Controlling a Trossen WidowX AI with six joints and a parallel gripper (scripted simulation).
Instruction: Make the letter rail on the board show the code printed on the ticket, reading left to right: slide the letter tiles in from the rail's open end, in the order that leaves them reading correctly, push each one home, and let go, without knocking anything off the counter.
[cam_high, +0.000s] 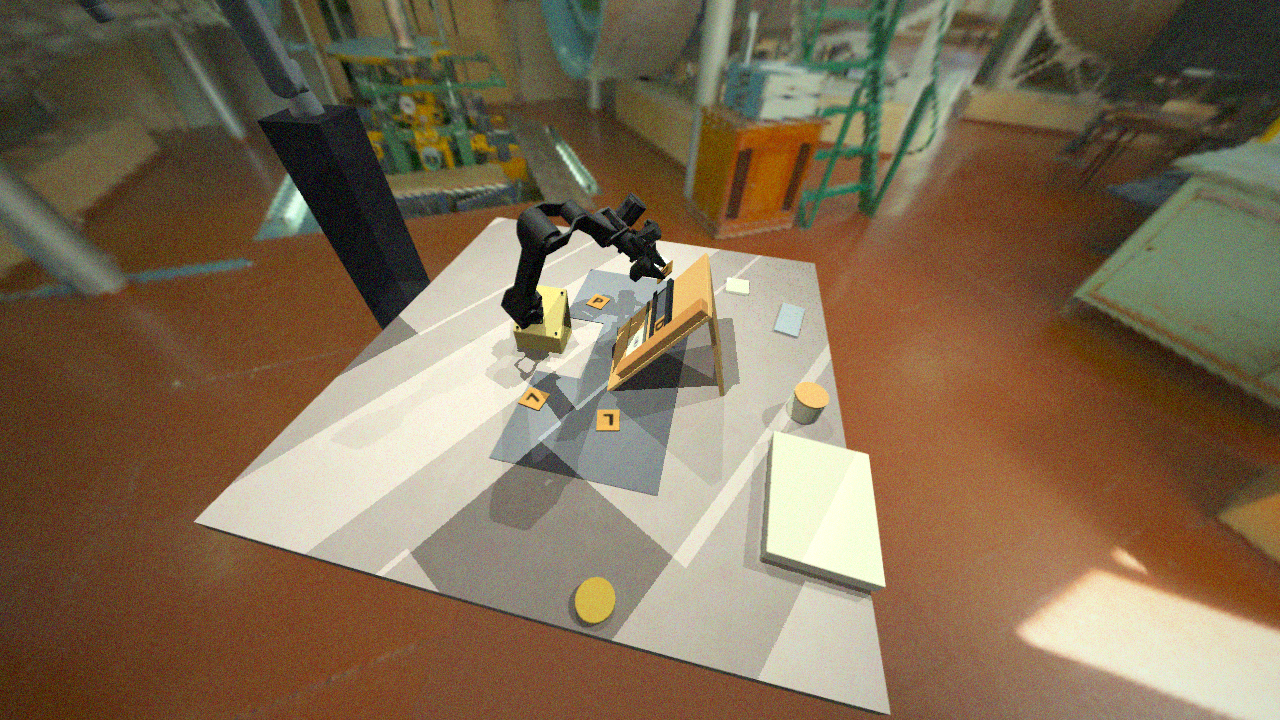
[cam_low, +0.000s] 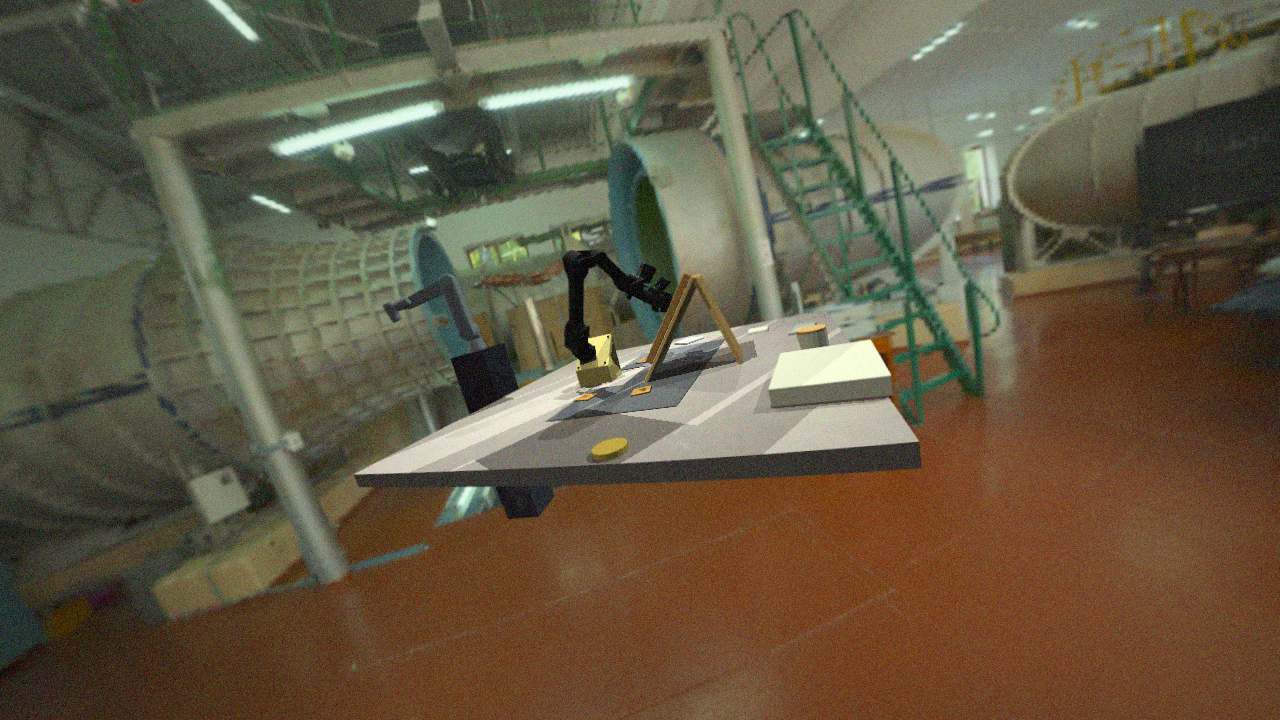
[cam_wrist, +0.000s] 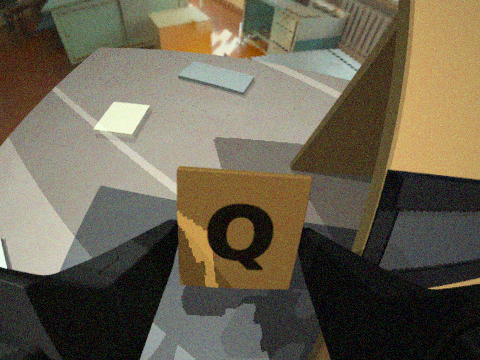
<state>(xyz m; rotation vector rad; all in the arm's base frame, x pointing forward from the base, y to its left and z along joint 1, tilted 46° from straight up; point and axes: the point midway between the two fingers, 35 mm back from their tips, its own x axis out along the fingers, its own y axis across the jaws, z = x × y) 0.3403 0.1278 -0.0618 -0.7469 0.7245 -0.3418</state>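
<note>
Now: gripper tip 20 cm to the left of the white ticket, 8 cm above it and 7 cm past it. From my gripper tip the other things lie so: mat (17 cm below, 16 cm to the right, 16 cm behind); then cream block (57 cm to the right, 35 cm ahead, 15 cm below); then yellow disc (78 cm to the right, 16 cm below, 9 cm behind).
</note>
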